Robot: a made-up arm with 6 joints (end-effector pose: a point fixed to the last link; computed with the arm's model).
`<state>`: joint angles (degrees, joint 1 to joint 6).
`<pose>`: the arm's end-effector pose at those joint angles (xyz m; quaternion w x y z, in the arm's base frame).
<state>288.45 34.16 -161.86 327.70 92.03 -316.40</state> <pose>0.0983 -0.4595 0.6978 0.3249 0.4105 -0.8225 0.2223</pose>
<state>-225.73 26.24 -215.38 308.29 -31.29 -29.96</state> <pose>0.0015 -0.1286 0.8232 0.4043 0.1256 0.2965 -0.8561</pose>
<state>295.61 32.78 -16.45 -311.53 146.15 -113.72</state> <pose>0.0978 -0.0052 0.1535 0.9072 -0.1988 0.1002 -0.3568</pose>
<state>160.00 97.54 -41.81 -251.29 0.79 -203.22</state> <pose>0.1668 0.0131 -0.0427 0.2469 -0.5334 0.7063 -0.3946</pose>
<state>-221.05 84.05 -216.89 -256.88 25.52 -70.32</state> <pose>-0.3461 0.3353 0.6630 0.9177 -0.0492 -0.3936 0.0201</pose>
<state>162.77 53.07 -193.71 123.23 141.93 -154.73</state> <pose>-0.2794 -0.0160 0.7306 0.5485 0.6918 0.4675 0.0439</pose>
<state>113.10 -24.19 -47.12 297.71 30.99 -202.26</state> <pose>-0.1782 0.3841 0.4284 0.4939 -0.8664 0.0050 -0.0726</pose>
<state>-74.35 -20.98 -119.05 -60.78 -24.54 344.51</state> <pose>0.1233 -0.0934 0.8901 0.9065 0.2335 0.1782 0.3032</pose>
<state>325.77 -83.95 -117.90 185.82 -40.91 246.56</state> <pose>-0.2276 0.1694 0.7225 0.3158 -0.1258 0.1105 -0.9339</pose>
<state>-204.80 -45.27 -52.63 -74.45 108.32 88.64</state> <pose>-0.1968 0.2115 0.5686 0.2501 -0.7382 -0.3204 -0.5383</pose>
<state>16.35 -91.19 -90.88 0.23 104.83 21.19</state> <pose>-0.1635 -0.0475 0.7363 0.2020 -0.7807 0.0314 -0.5906</pose>
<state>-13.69 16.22 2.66 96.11 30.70 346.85</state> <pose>0.0045 -0.0170 0.0166 0.1395 -0.6033 0.7427 0.2548</pose>
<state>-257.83 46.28 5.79 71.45 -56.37 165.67</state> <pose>0.1185 -0.0083 0.1167 0.3505 -0.5102 0.7172 -0.3201</pose>
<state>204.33 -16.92 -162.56 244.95 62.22 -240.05</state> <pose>0.0871 0.0884 0.9574 0.8300 -0.4976 0.1328 0.2142</pose>
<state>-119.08 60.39 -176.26 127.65 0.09 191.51</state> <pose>-0.3251 -0.4634 0.5946 0.8347 0.4119 -0.3343 0.1481</pose>
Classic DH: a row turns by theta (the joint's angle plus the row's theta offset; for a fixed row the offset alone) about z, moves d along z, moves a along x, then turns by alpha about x. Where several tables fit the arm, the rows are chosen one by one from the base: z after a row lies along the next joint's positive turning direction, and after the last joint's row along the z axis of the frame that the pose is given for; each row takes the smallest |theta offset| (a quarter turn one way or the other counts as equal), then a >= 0, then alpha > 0; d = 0 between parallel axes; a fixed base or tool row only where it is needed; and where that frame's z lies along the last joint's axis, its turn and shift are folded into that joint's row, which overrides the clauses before.
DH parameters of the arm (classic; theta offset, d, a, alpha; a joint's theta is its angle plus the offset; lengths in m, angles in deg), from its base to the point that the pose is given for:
joint 1: 0 0.3108 0 -90
joint 2: -79.34 0 0.1913 0
joint 3: 79.34 0 0.0782 -90
joint 4: 0 0.3454 0 90
joint 5: 0 0 0.0745 -90
joint 6: 0 0.095 0 0

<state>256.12 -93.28 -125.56 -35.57 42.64 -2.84</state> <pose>0.1233 0.5223 0.6540 0.9017 -0.1338 -0.1511 0.3823</pose>
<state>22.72 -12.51 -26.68 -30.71 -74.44 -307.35</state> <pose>0.2711 0.1752 0.3802 0.5568 -0.5751 -0.1075 -0.5897</pose>
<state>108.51 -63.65 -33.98 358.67 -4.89 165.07</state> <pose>-0.0830 0.2420 0.6426 0.5401 -0.5549 0.2894 0.5627</pose>
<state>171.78 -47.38 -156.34 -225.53 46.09 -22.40</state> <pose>0.3781 -0.0667 0.8536 0.5658 0.5329 -0.0094 0.6291</pose>
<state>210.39 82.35 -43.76 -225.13 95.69 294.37</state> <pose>-0.0088 -0.0889 -0.1134 0.2034 0.4319 0.7026 -0.5277</pose>
